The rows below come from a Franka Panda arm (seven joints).
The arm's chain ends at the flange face. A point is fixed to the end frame.
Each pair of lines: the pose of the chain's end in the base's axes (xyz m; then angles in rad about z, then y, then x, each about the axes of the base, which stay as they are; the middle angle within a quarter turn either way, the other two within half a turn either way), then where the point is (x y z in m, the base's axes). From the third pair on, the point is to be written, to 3 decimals.
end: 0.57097 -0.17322 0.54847 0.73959 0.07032 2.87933
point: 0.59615 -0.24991 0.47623
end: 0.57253 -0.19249 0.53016 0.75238 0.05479 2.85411
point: 0.59561 -0.27132 0.45954
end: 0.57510 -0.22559 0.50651 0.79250 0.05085 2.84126
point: 0.596 -0.306 0.437
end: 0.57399 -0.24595 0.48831 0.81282 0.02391 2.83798
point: 0.591 -0.327 0.419
